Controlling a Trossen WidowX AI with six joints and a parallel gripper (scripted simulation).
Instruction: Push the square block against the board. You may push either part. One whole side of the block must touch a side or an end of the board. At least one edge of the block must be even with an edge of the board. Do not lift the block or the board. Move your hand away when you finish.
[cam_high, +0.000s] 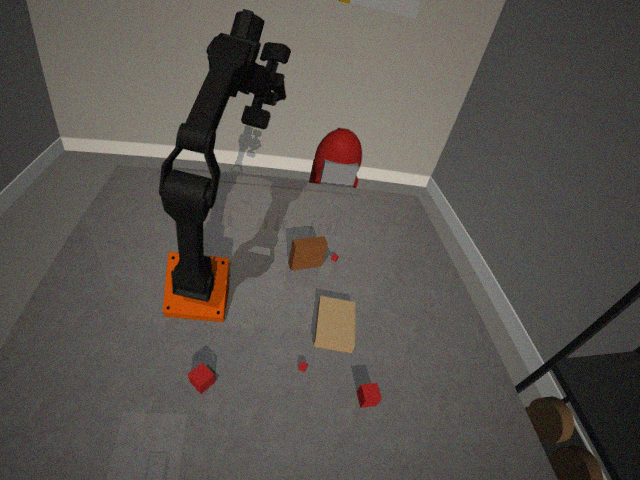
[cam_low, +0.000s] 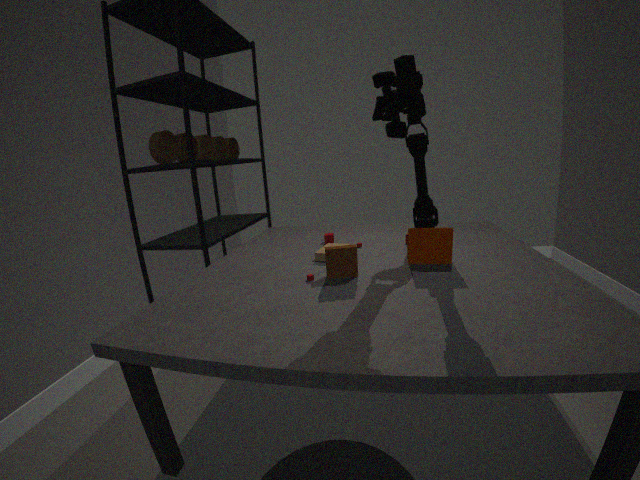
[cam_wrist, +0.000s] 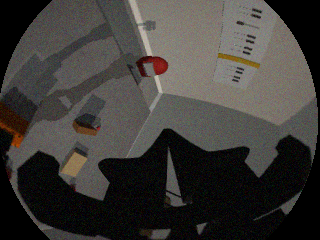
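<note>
Right now my gripper tip is 13 cm short of the square block, 8 cm to the left of it and 42 cm above it. From my gripper tip the other things lie so: board: 21 cm ahead, 30 cm to the right, 46 cm below.
</note>
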